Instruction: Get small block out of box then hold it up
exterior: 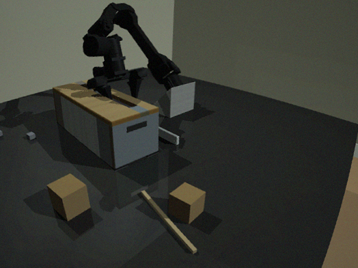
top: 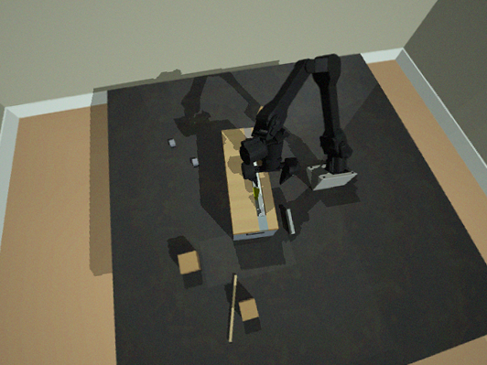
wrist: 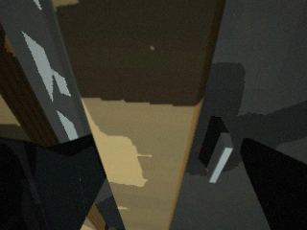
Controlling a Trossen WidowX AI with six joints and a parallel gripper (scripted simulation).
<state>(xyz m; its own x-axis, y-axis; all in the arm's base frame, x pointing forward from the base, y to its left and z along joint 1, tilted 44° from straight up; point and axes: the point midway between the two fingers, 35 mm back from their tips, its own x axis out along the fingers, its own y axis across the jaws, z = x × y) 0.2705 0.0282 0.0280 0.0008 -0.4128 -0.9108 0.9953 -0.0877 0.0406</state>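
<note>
The long box is 30 mm to the right of my gripper tip, 30 mm ahead of it and 20 mm below it. The rest, counted from my gripper tip: thin wooden stick (360 mm to the left, 200 mm ahead, 80 mm below); then yellow-green block (60 mm ahead, 20 mm to the left); then tan cube (340 mm to the right, 80 mm behind, 60 mm below).
</note>
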